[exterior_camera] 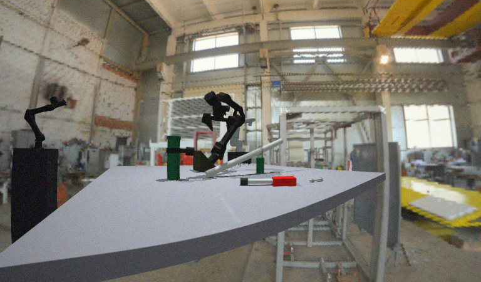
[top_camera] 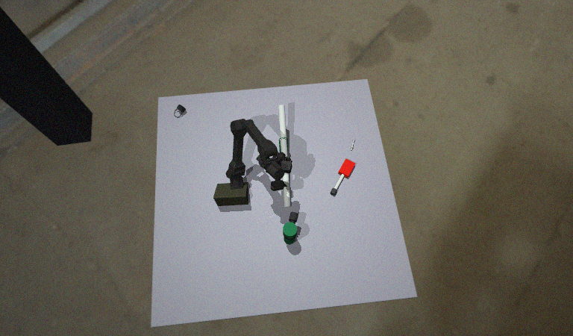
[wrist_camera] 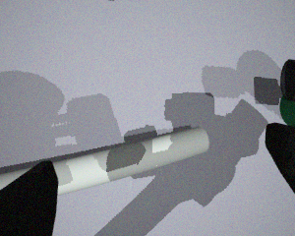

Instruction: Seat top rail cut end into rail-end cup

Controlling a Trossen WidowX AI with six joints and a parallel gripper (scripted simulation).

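Right now my gripper tip is 19 cm to the left of the rail-end cup and 11 cm above it. Also, from my gripper tip: handle (30 cm ahead, 3 cm to the left, 23 cm below); small green post (2 cm ahead, 26 cm to the left, 14 cm below); small bolt (42 cm ahead, 24 cm to the left, 23 cm below).
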